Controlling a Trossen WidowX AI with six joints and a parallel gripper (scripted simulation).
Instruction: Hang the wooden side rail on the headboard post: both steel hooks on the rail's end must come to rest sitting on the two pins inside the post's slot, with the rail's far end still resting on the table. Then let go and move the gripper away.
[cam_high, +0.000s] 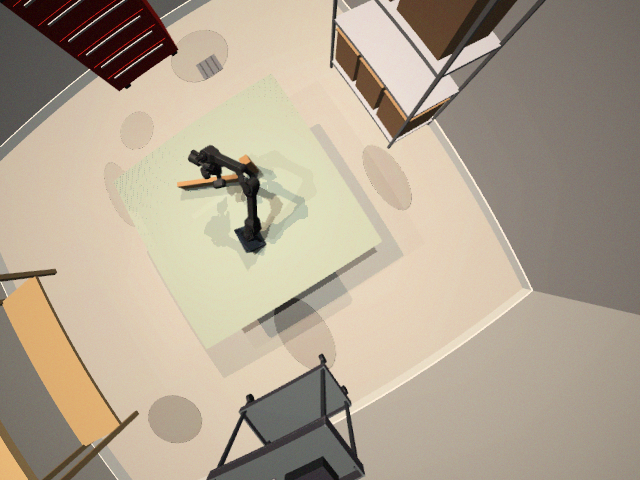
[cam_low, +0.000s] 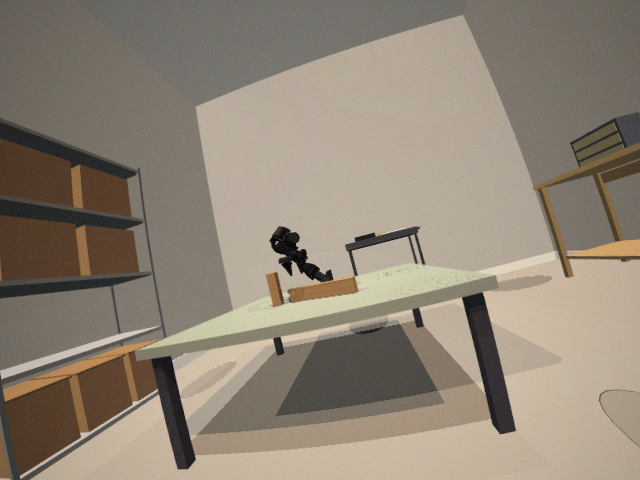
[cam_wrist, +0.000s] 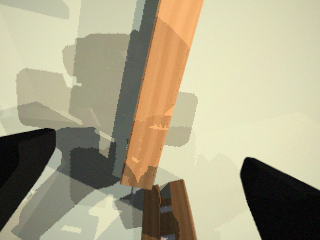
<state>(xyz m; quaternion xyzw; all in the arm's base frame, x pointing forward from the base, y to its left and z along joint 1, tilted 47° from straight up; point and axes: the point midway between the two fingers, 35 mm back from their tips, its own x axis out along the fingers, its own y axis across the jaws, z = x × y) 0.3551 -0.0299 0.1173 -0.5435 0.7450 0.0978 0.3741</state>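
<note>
The headboard post is 30 mm behind my gripper tip, 140 mm to the right of it and 50 mm below it.
</note>
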